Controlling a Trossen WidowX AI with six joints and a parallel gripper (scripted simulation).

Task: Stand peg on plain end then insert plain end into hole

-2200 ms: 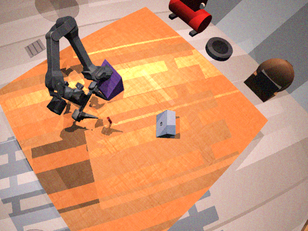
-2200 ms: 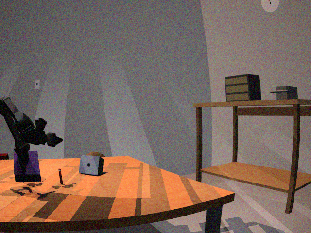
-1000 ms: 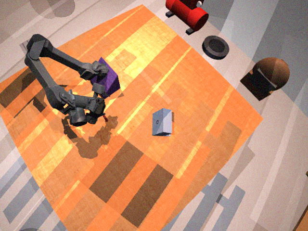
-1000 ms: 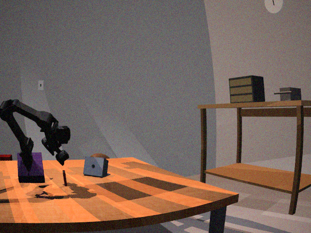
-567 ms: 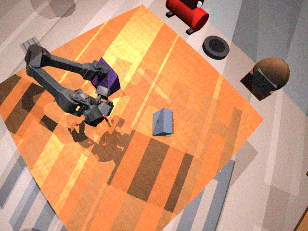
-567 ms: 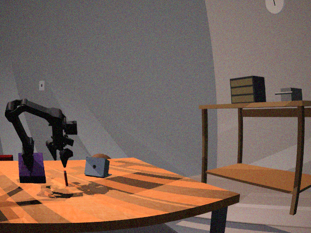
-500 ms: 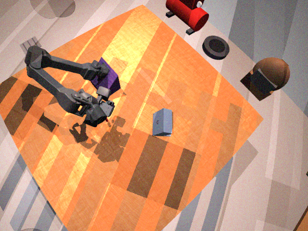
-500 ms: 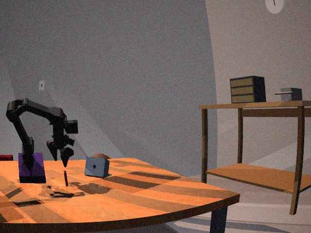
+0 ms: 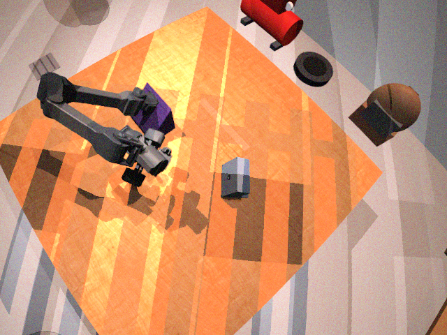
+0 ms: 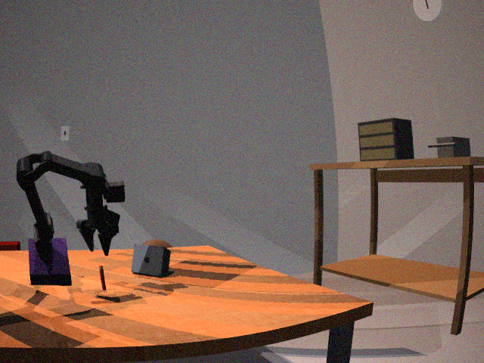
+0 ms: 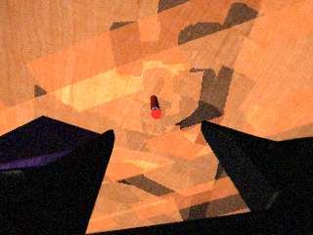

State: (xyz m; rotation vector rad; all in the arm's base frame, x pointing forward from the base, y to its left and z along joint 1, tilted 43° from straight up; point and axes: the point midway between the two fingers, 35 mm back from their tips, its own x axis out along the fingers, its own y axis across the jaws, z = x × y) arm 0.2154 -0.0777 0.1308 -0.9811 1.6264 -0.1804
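Right now my gripper tip is 6 cm above the dark red peg. Round my gripper tip: grey-blue sloped panel: 21 cm ahead, 22 cm to the left, 7 cm below.
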